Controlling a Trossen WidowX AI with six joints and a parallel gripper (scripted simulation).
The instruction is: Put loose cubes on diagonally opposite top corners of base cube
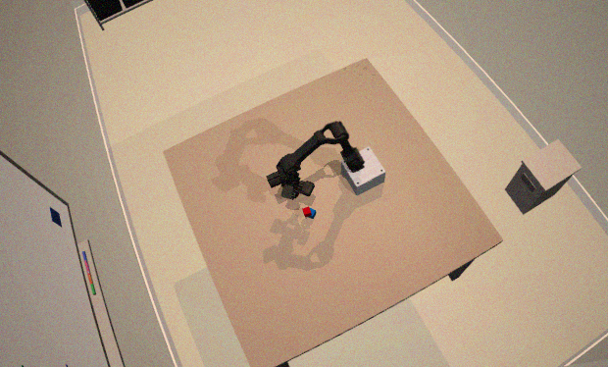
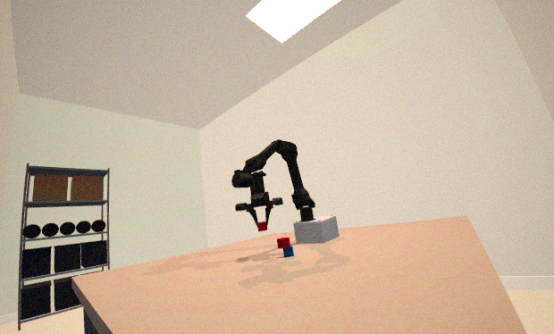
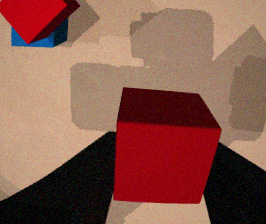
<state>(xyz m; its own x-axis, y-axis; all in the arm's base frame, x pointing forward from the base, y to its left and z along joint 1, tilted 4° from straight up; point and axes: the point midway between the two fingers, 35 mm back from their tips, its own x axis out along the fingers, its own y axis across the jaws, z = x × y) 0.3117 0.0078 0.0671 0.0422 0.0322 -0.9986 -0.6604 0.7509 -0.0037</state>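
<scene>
The blue base cube is 100 mm below my gripper tip, 90 mm to the left of it and 30 mm behind it. Also, from my gripper tip: red cube: right at my gripper tip.
</scene>
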